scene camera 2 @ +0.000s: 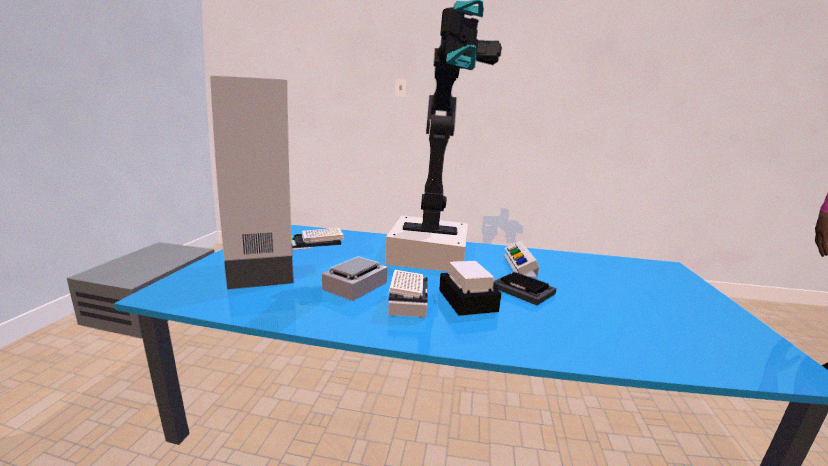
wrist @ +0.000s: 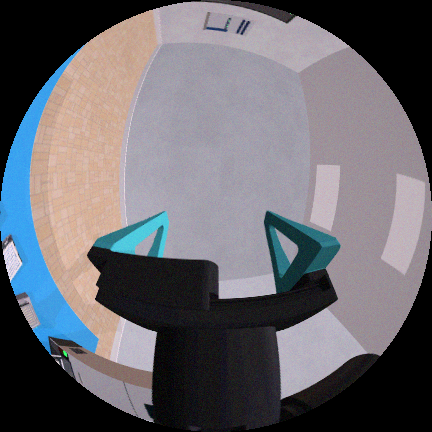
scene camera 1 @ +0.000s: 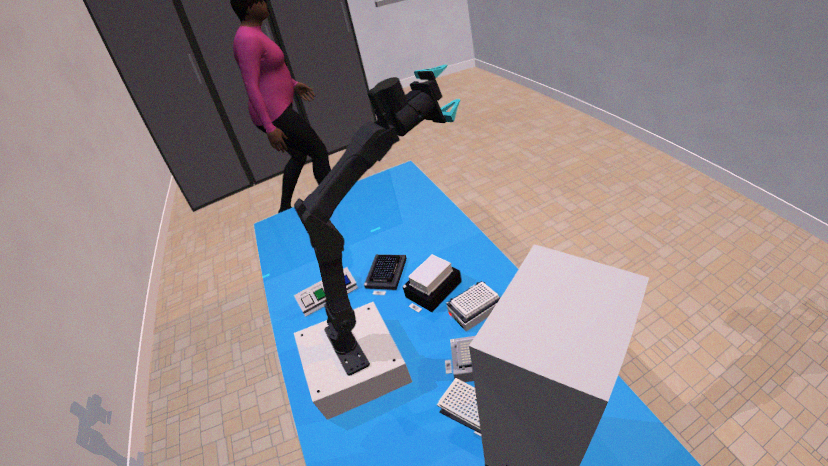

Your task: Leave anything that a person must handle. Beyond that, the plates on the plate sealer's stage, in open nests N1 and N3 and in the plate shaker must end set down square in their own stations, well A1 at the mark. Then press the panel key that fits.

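My gripper (scene camera 1: pixel 453 84) (scene camera 2: pixel 468 33) (wrist: pixel 215 216) is open and empty, high above the table. A white-welled plate (scene camera 1: pixel 473 298) (scene camera 2: pixel 407 282) sits on a small pale device. A plain white block-like plate (scene camera 1: pixel 431 272) (scene camera 2: pixel 472 274) sits on a black box. A black plate (scene camera 1: pixel 386 268) (scene camera 2: pixel 524 283) lies on a low dark base. A plate (scene camera 2: pixel 354 267) sits on a grey device, partly hidden in scene camera 1. Another white plate (scene camera 1: pixel 460 398) (scene camera 2: pixel 322 233) lies on a dark base. The key panel (scene camera 2: pixel 524 266) shows green, yellow and blue keys. Labels and A1 marks are too small to read.
A tall cabinet-like box (scene camera 1: pixel 556 324) (scene camera 2: pixel 252 162) stands on the blue table (scene camera 1: pixel 370 202) (scene camera 2: pixel 625 324) and hides parts of two stations in scene camera 1. A person in pink (scene camera 1: pixel 263 75) stands beyond the table's far end, by dark cupboards (scene camera 1: pixel 214 92).
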